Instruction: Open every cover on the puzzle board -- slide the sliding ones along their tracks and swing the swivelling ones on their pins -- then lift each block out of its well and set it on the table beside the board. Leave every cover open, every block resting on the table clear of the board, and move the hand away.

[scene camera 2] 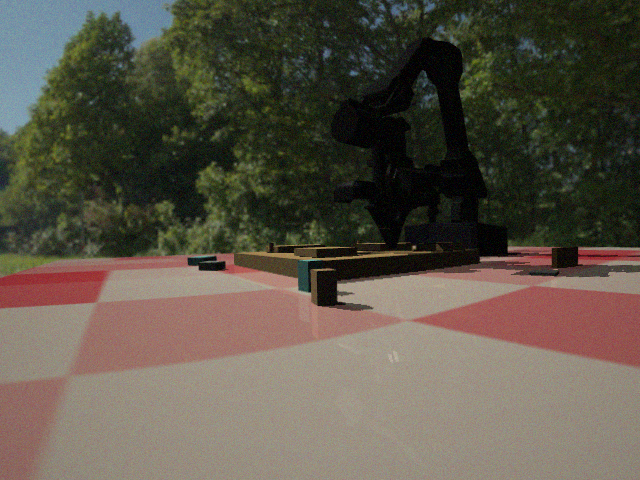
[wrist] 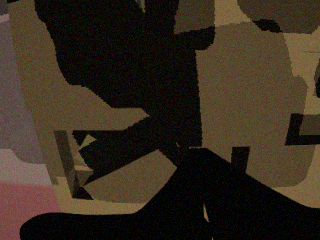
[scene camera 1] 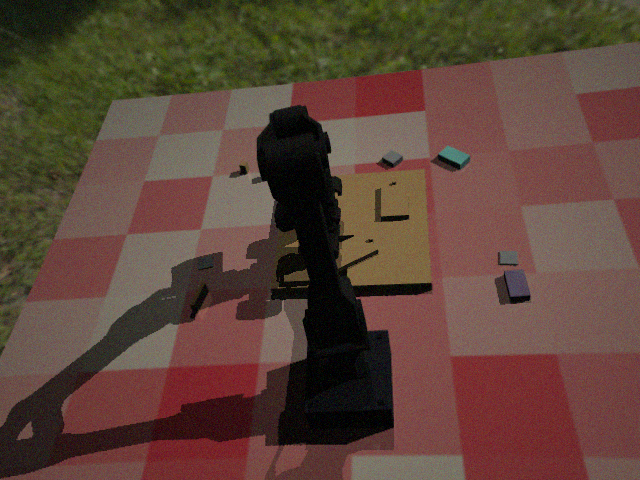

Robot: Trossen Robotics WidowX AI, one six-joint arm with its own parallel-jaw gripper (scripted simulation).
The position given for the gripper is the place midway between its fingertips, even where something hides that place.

In view: the gripper (scene camera 2: 391, 248) and a tan puzzle board (scene camera 1: 403, 263).
The gripper is seen too in the wrist view (wrist: 197, 155) and in scene camera 1 (scene camera 1: 329, 246). The tan puzzle board also shows in scene camera 2 (scene camera 2: 367, 263) and in the wrist view (wrist: 235, 84).
